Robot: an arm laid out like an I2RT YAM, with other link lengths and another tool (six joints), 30 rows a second.
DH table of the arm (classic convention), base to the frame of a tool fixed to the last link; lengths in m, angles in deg. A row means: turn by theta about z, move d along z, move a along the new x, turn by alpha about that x. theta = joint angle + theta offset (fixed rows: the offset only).
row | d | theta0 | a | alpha
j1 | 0.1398 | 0 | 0.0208 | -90
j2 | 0 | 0 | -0.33 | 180
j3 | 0 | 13.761 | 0.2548 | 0
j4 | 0.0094 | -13.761 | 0.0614 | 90
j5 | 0.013 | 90 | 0 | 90
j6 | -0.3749 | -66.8 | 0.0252 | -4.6
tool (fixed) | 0.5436 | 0 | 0 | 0
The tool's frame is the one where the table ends.
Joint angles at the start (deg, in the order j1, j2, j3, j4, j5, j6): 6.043 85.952 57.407 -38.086 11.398 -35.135
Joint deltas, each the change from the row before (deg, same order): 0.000 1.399 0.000 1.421 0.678 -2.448; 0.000 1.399 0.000 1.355 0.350 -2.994; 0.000 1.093 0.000 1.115 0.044 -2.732; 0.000 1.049 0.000 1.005 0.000 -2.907; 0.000 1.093 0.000 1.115 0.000 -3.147; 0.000 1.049 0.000 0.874 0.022 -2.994; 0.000 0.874 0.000 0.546 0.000 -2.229; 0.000 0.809 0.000 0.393 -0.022 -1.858; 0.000 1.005 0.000 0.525 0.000 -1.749; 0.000 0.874 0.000 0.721 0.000 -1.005
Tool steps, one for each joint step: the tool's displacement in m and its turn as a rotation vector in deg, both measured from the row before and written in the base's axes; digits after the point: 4 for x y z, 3 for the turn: 0.0077 0.0004 -0.0044 -1.615 0.308 1.931; 0.0076 0.0017 -0.0050 -1.545 0.520 2.547; 0.0062 0.0023 -0.0042 -1.152 0.448 2.432; 0.0058 0.0026 -0.0043 -1.189 0.550 2.606; 0.0061 0.0029 -0.0045 -1.280 0.526 2.821; 0.0050 0.0026 -0.0048 -1.255 0.694 2.677; 0.0033 0.0020 -0.0045 -0.931 0.716 2.003; 0.0025 0.0017 -0.0045 -0.760 0.742 1.683; 0.0029 0.0017 -0.0056 -0.732 0.785 1.581; 0.0032 0.0011 -0.0044 -0.402 0.329 0.911
